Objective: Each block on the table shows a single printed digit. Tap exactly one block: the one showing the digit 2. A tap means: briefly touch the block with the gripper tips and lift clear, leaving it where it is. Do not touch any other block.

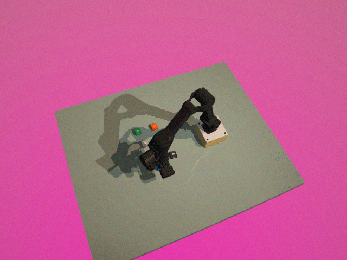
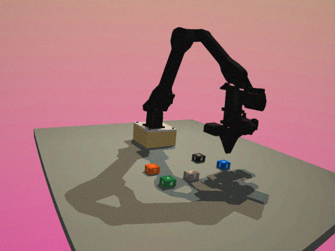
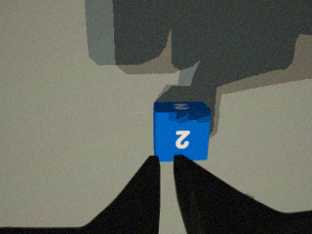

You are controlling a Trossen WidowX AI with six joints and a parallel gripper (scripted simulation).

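Right now my gripper tip is 10 mm to the left of the blue block and 40 mm above it. Also, from my gripper tip: orange block: 90 mm behind, 230 mm to the right, 40 mm below; then black block: 90 mm behind, 40 mm to the right, 40 mm below; then grey block: 160 mm to the right, 40 mm below.
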